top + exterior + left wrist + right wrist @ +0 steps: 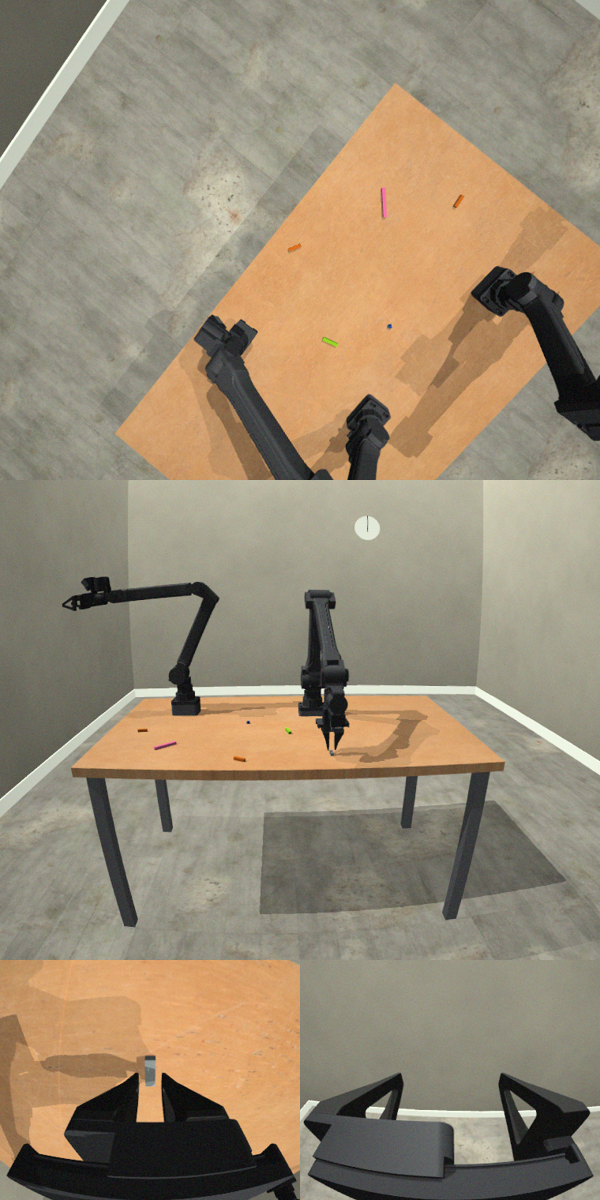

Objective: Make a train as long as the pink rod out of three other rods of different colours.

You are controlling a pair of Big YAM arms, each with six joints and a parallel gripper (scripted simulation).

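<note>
Right now my left hand is 2 cm above the grey rod. Round my left hand: pink rod (5 cm behind, 59 cm to the right, 2 cm below); then lime rod (22 cm behind, 15 cm to the right, 2 cm below); then blue rod (33 cm behind, 32 cm to the right, 2 cm below).
</note>
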